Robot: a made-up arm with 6 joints.
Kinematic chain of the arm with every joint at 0, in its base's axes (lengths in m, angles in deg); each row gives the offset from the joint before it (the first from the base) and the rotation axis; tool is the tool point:
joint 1: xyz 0 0 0.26 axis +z
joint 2: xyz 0 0 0 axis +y
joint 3: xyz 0 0 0.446 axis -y
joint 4: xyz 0 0 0 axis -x
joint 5: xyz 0.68 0 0 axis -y
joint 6: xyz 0 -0.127 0 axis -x
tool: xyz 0 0 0
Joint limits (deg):
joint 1: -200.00..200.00
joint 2: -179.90..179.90
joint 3: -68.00..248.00
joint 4: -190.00..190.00
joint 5: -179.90..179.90
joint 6: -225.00..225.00
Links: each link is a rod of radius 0.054 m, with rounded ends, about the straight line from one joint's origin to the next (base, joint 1, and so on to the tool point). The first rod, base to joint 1, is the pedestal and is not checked.
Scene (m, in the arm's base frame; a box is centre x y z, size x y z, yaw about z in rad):
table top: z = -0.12
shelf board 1: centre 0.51 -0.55 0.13 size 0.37 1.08 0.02 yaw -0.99
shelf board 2: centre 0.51 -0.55 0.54 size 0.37 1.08 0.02 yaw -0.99
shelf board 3: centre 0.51 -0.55 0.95 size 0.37 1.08 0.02 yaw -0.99
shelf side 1: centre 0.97 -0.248 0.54 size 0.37 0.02 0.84 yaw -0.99
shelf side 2: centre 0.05 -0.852 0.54 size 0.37 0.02 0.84 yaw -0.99
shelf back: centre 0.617 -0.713 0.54 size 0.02 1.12 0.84 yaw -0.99
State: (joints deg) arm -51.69 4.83 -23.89 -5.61 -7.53 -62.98
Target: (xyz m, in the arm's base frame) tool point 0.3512 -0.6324 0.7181
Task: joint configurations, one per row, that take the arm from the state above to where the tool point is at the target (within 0.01 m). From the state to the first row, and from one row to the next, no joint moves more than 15 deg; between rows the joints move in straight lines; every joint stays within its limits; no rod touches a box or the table.
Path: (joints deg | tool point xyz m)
1: -50.76 -7.51 -32.90 -7.79 -7.53 -62.98 | 0.2496 -0.5045 0.3951
2: -49.84 -19.84 -41.92 -9.97 -7.53 -62.98 | 0.2078 -0.4402 0.4035
3: -48.91 -32.18 -50.93 -12.15 -7.53 -62.98 | 0.1679 -0.3814 0.3936
4: -47.99 -44.51 -59.95 -14.33 -7.53 -62.98 | 0.1324 -0.3308 0.3667
5: -46.75 -43.95 -45.29 -10.90 -7.53 -62.98 | 0.1625 -0.3547 0.5412
6: -45.50 -43.39 -30.64 -7.48 -7.53 -62.98 | 0.1629 -0.3454 0.7181
7: -46.84 -31.51 -21.65 -5.65 -7.53 -62.98 | 0.2081 -0.4067 0.7444
8: -48.17 -19.62 -12.67 -3.82 -7.53 -62.98 | 0.2566 -0.4766 0.7540
9: -49.51 -7.74 -3.69 -1.99 -7.53 -62.98 | 0.3051 -0.5528 0.7456
10: -50.84 4.15 5.30 -0.16 -7.53 -62.98 | 0.3512 -0.6324 0.7181

